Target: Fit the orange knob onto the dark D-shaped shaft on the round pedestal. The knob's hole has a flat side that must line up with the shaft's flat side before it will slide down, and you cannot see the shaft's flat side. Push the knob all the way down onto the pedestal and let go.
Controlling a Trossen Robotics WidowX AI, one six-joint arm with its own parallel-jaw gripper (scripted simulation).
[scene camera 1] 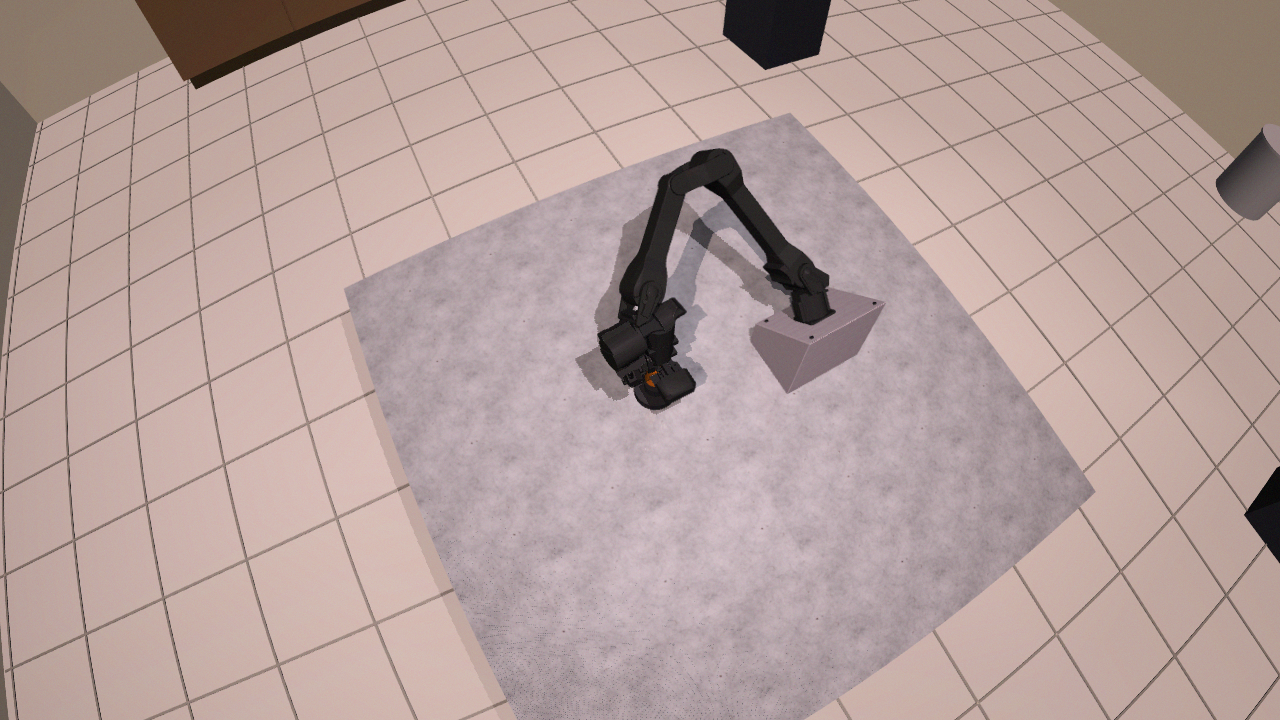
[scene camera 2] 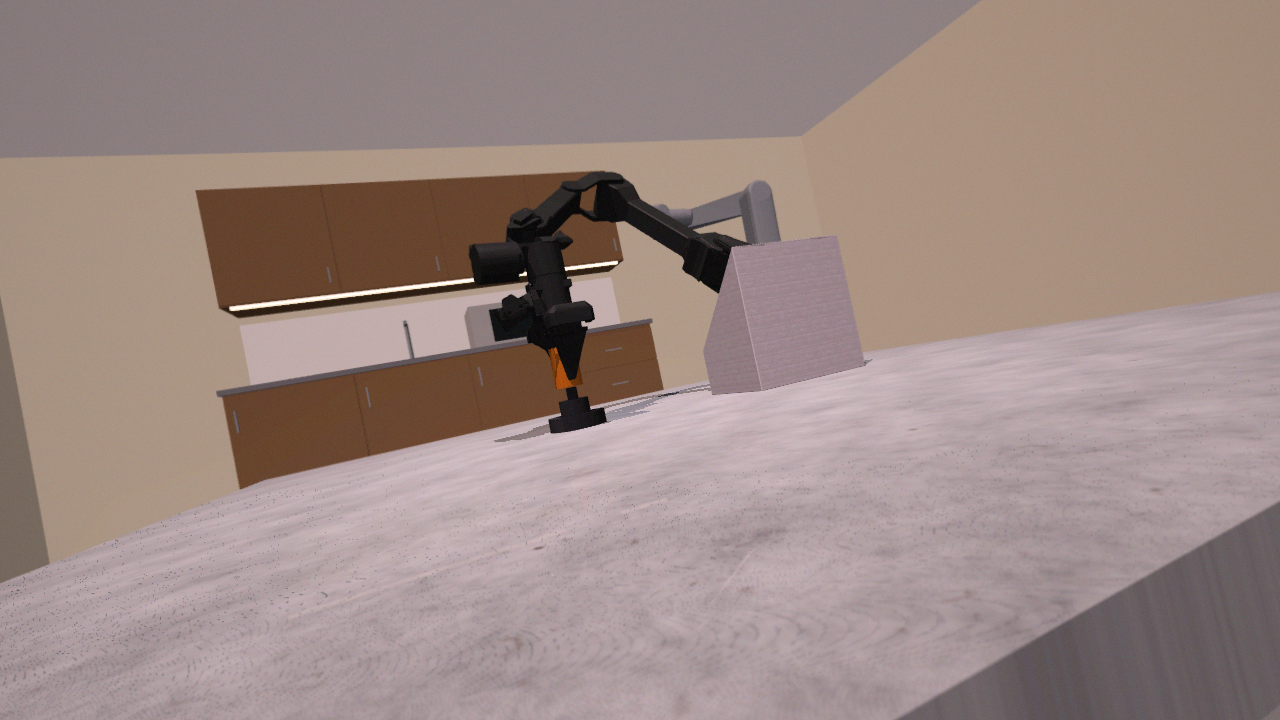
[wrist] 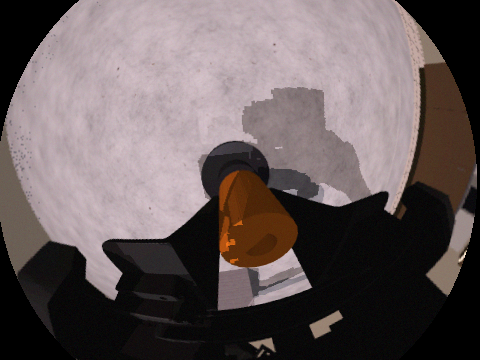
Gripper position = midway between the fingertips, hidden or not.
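Note:
There's a dark round pedestal (scene camera 2: 576, 414), and the wrist view shows the pedestal (wrist: 231, 156) as well. There's also an orange knob (wrist: 255, 230), and my gripper (scene camera 2: 568, 380) carries the orange knob. You'd see my gripper (scene camera 1: 655, 375) in another camera too, and the wrist view shows the gripper (wrist: 243, 197) as well.

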